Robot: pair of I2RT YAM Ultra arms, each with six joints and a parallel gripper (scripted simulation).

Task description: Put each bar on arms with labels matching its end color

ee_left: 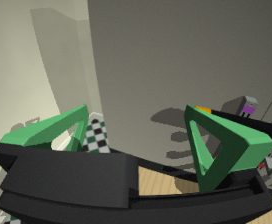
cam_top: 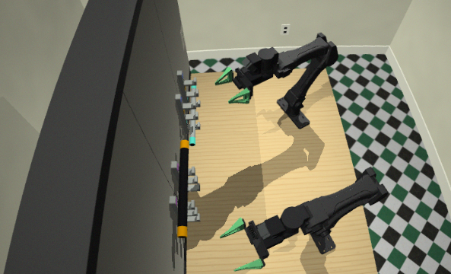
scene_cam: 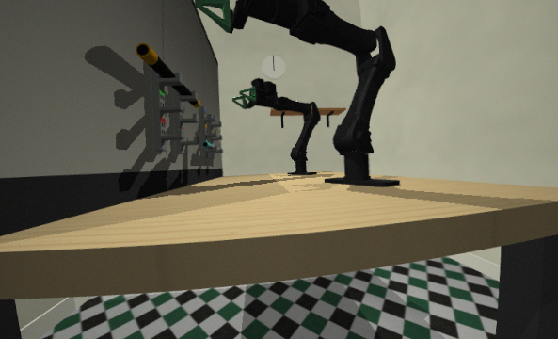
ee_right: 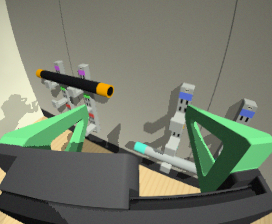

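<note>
The black bar lies 24 cm to the right of my left hand, 14 cm ahead of it and 8 cm below it. The rest, counted from my left hand: pale bar: 64 cm to the right, 24 cm below, 12 cm ahead.
Now: the pale bar 24 cm below my right hand, 14 cm ahead of it and 9 cm to the right of it. From my right hand the other things lie so: black bar (31 cm to the left, 16 cm ahead, 8 cm below).
</note>
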